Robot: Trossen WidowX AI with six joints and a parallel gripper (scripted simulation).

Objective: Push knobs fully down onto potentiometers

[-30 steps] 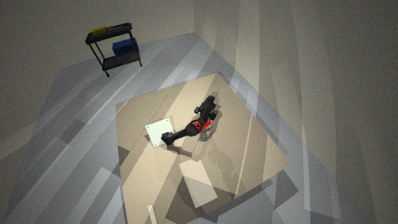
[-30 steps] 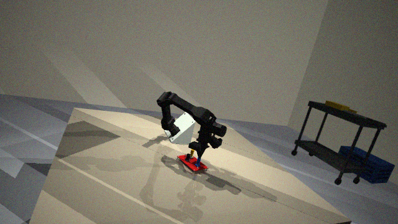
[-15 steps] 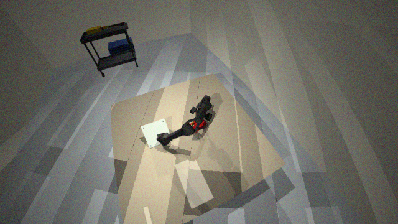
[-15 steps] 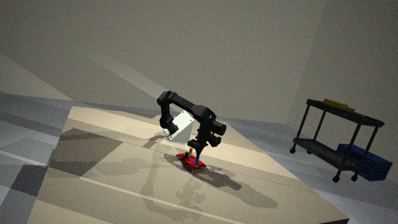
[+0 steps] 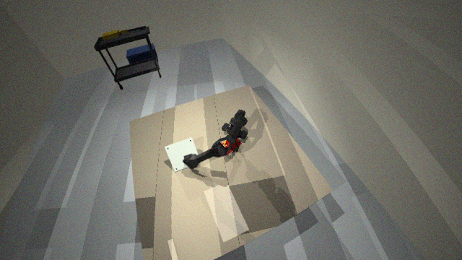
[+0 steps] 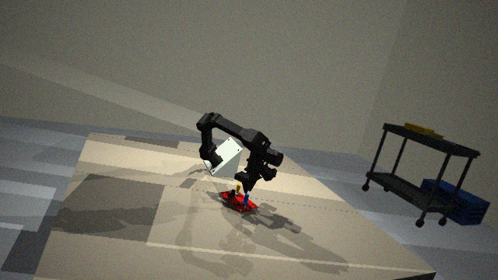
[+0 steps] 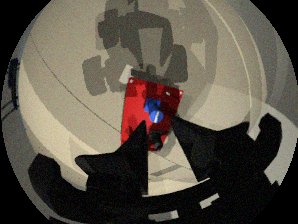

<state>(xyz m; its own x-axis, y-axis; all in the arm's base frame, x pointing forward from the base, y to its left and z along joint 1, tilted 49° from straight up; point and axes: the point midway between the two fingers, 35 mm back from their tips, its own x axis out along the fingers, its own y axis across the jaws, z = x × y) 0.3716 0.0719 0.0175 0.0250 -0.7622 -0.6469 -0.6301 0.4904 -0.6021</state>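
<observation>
My gripper tip is 20 mm above the blue knob. The rest, counted from my gripper tip: yellow knob (80 mm behind, 20 mm below, 10 mm to the right).
</observation>
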